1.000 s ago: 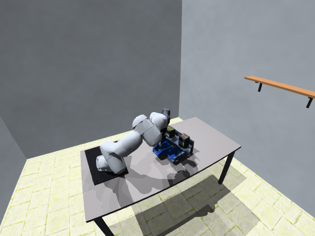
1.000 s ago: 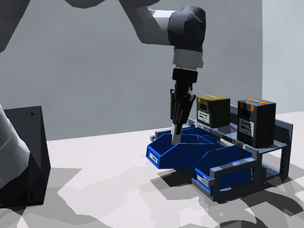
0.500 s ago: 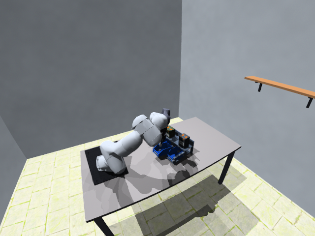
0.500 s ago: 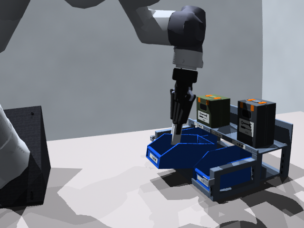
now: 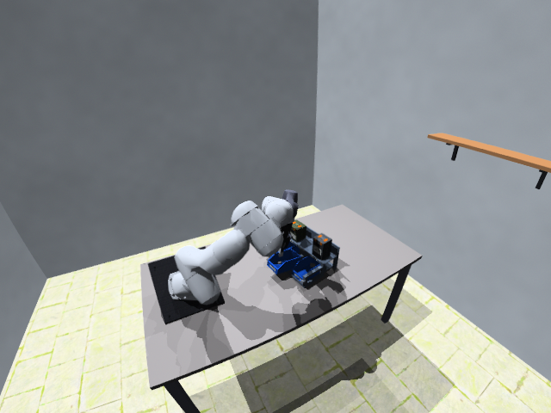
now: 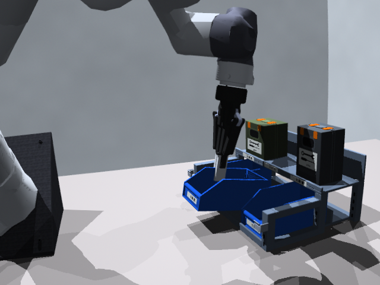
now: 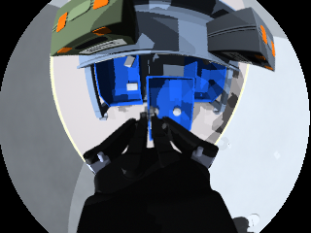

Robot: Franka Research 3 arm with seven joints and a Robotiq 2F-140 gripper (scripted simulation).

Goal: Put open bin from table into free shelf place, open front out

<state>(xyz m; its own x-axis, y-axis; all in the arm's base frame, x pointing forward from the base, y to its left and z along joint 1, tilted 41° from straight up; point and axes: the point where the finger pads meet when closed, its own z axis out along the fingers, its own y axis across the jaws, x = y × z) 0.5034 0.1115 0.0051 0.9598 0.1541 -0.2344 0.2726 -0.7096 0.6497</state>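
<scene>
My hand is 13 cm short of the shelf floor, 11 cm above it and 1 cm to the left of it. Also, from my hand: green case 16 cm ahead, 11 cm to the left, 4 cm above; then black box 22 cm ahead, 11 cm to the right, 5 cm above.
</scene>
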